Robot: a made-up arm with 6 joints. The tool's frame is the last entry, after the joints. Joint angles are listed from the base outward. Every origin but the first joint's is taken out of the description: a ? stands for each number. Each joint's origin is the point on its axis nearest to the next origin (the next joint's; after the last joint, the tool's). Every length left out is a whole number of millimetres.
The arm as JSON. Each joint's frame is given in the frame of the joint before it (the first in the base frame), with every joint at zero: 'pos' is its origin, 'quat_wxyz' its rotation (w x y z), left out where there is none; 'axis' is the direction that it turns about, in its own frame. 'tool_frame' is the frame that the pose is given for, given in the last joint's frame.
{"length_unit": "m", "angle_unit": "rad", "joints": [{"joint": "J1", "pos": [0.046, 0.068, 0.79], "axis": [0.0, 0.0, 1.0]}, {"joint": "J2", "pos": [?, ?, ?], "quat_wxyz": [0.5, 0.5, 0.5, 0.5], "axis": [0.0, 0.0, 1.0]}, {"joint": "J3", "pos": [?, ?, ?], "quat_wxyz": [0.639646, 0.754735, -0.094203, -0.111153], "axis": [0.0, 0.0, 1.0]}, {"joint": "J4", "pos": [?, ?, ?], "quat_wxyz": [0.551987, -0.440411, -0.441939, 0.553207], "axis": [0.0, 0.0, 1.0]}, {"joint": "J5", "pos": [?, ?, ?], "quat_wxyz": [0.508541, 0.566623, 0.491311, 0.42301], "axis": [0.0, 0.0, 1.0]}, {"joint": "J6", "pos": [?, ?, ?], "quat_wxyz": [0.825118, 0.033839, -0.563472, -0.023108], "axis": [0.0, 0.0, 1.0]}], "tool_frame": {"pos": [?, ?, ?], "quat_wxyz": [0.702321, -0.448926, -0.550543, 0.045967]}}
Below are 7 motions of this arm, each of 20 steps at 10 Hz.
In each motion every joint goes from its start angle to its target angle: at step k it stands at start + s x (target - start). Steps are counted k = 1, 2, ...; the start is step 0. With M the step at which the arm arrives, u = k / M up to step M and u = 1 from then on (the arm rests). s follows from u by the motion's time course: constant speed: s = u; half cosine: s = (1 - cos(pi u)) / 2; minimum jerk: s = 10 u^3 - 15 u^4 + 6 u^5.
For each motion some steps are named. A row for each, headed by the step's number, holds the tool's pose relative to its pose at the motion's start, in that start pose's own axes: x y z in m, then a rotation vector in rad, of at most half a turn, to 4 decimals.
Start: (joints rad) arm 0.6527 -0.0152 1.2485 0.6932 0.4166 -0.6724
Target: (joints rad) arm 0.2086 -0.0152 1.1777 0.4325 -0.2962 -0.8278
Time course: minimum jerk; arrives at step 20
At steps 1, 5, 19, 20:
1: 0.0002 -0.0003 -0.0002 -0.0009 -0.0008 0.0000
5: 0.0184 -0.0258 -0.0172 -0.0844 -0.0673 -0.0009
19: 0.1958 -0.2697 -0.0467 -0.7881 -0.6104 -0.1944
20: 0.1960 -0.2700 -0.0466 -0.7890 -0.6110 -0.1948

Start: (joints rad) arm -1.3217 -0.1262 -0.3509 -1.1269 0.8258 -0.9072
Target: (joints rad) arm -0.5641 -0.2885 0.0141 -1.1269 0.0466 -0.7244
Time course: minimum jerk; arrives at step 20
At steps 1, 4, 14, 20:
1: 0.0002 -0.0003 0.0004 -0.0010 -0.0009 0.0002
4: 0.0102 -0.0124 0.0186 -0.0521 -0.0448 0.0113
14: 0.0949 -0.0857 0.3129 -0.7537 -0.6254 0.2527
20: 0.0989 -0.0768 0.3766 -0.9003 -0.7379 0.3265

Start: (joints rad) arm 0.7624 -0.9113 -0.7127 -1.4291 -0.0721 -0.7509
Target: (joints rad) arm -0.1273 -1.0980 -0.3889 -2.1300 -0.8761 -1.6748
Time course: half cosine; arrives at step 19
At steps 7, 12, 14, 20:
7: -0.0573 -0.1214 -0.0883 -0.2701 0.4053 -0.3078
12: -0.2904 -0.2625 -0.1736 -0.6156 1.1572 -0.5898
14: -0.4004 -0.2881 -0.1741 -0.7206 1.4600 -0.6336
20: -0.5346 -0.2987 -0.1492 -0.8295 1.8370 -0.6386

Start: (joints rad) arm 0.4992 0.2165 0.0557 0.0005 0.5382 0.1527
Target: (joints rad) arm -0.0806 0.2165 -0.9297 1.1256 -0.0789 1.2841
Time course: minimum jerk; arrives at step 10
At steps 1, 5, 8, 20:
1: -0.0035 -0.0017 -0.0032 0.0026 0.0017 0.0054
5: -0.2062 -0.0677 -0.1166 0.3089 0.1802 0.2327
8: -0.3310 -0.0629 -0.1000 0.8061 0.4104 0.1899
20: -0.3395 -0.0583 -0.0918 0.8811 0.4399 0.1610

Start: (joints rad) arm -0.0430 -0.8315 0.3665 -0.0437 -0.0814 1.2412
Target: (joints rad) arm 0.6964 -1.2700 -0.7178 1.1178 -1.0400 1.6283
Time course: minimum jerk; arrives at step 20
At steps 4, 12, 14, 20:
4: -0.0277 -0.0015 0.0299 0.0214 0.1395 0.0052
12: 0.0378 0.0459 0.4625 0.4998 1.4322 -0.3576
14: 0.1444 0.0583 0.5249 0.6367 1.6524 -0.5704
20: 0.2698 0.0652 0.5500 0.7637 1.8231 -0.8411

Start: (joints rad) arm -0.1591 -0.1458 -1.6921 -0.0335 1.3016 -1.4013
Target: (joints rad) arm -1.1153 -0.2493 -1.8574 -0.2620 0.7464 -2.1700
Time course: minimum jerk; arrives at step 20
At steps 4, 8, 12, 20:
4: -0.0158 0.0404 -0.0013 -0.0444 0.0134 0.0267
8: -0.1079 0.2074 -0.0046 -0.2402 0.0632 0.1309
12: -0.2885 0.3954 -0.0014 -0.5063 0.1137 0.2372
20: -0.4814 0.5054 0.0089 -0.7297 0.1486 0.2964

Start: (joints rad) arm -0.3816 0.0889 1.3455 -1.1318 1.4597 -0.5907
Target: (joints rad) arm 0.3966 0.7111 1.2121 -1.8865 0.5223 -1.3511
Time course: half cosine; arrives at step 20
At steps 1, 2, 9, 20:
1: 0.0014 -0.0006 0.0016 -0.0084 -0.0092 -0.0007
2: 0.0056 -0.0024 0.0064 -0.0337 -0.0365 -0.0033
9: 0.0236 -0.0382 0.1710 -0.5869 -0.6223 -0.2165
20: -0.3257 -0.0015 0.3937 -0.9859 -1.4440 -1.0268

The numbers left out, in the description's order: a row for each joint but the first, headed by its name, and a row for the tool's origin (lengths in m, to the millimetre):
J2: -0.33 0.039 0.0
J3: 0.402 -0.085 0.0
J4: 0.087 0.04 0.0
J5: 0.38 -0.003 0.0
J6: 0.087 -0.09 0.0
tool: 0.106 0.034 0.0

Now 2 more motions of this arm.
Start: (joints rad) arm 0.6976 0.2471 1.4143 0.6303 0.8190 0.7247
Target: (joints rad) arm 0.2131 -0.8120 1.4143 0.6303 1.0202 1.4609
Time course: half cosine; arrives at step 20
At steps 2, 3, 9, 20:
2: -0.0047 -0.0010 0.0112 0.0165 0.0141 0.0016
3: -0.0100 -0.0026 0.0251 0.0363 0.0315 0.0034
9: -0.0366 -0.0412 0.1955 0.2384 0.2418 0.0067
20: 0.0543 -0.1300 0.4147 0.3905 0.5414 -0.0127

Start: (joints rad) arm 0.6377 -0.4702 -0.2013 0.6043 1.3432 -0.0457
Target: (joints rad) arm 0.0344 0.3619 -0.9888 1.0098 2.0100 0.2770
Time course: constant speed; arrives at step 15
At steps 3, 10, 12, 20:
3: -0.0020 0.0135 -0.0919 0.2528 0.0963 -0.2397
10: -0.0687 0.1032 -0.3154 0.6548 0.4510 -0.8367
12: -0.1089 0.1404 -0.3736 0.6958 0.5766 -1.0151
20: -0.1894 0.1997 -0.4479 0.6757 0.7703 -1.2812

